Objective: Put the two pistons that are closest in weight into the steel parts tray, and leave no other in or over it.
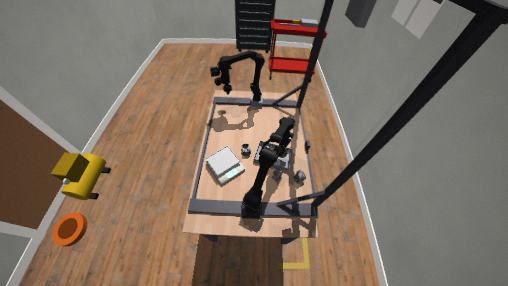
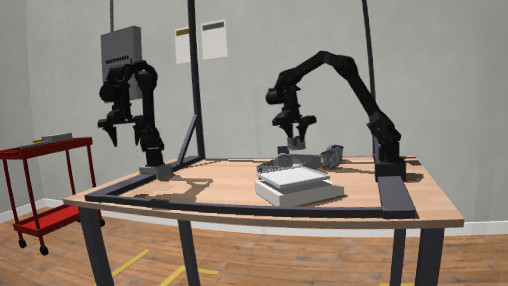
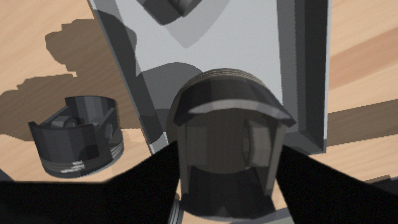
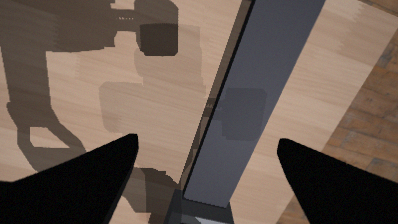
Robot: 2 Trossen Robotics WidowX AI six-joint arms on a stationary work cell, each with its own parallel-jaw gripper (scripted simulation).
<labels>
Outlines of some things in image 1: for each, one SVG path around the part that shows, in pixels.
A white scale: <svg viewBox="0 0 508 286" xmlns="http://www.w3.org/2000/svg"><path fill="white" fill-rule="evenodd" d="M228 146L208 156L205 160L221 185L245 170L240 160Z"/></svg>
</labels>
